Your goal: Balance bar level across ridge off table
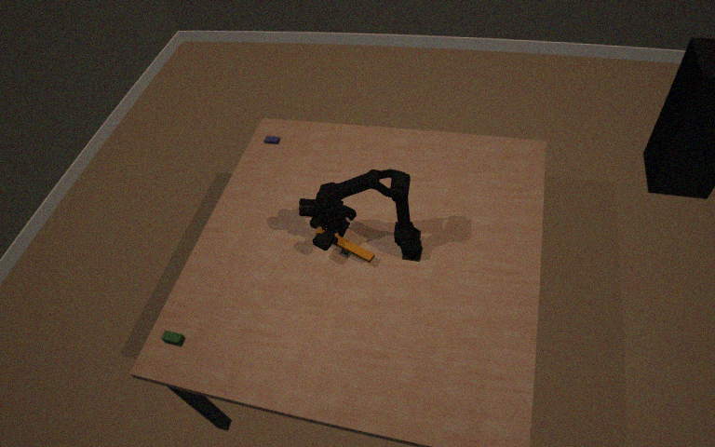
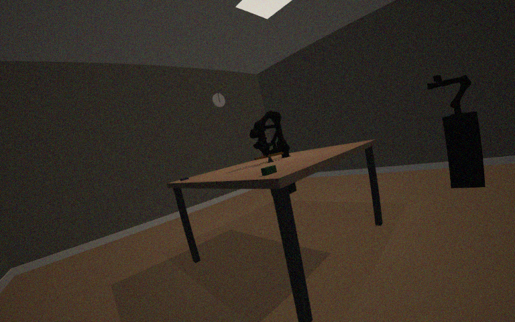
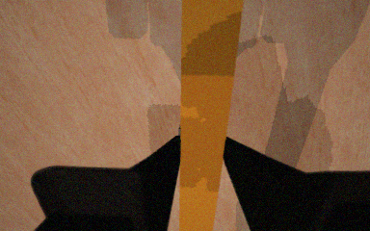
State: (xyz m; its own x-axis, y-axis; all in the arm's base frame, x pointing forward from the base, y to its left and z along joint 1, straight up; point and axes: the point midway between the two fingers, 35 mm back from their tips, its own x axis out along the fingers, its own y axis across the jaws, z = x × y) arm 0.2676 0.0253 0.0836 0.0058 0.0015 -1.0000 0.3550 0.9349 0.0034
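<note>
My gripper tip is now 30 mm past the orange bar and 10 mm to the right of it. Also, from my gripper tip: green block 470 mm to the left, 470 mm ahead, 30 mm below; blue block 530 mm to the right, 470 mm ahead, 40 mm below.
</note>
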